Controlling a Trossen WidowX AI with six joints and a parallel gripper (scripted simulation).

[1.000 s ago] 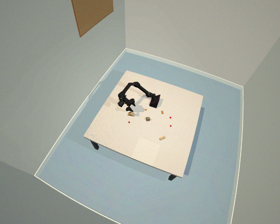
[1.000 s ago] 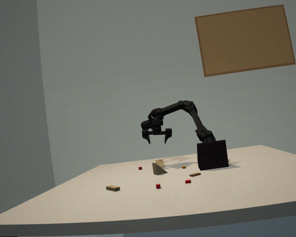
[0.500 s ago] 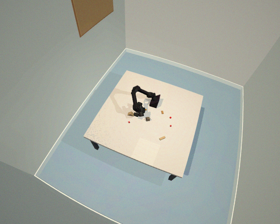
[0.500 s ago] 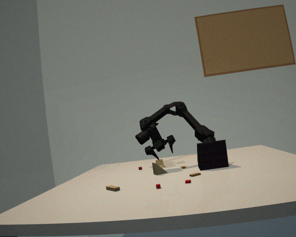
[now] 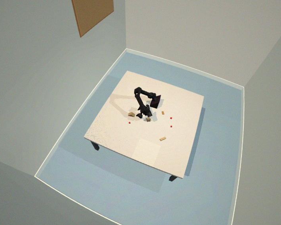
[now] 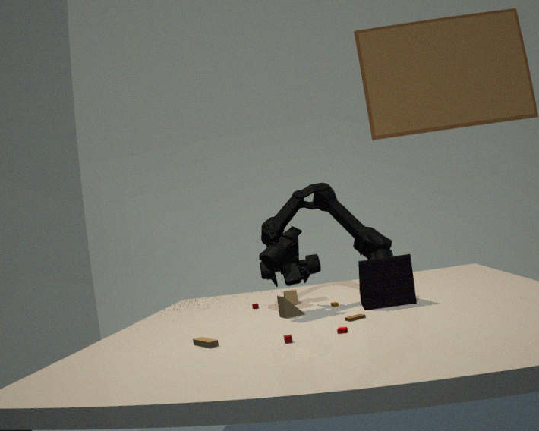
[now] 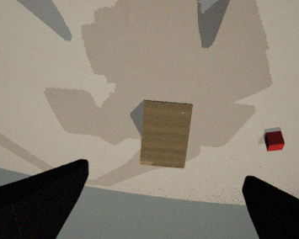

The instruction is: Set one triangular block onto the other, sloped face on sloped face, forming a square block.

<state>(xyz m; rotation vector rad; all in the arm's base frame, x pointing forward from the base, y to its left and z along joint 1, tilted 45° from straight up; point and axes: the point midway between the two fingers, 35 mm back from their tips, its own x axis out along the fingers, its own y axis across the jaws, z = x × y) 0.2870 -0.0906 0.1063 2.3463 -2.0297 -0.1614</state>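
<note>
Now: gripper tip 7 cm to the left of the tan triangular block, 5 cm above it and 1 cm short of it. The rest, counted from my gripper tip: orange piece (13 cm behind, 8 cm to the left, 7 cm below).
</note>
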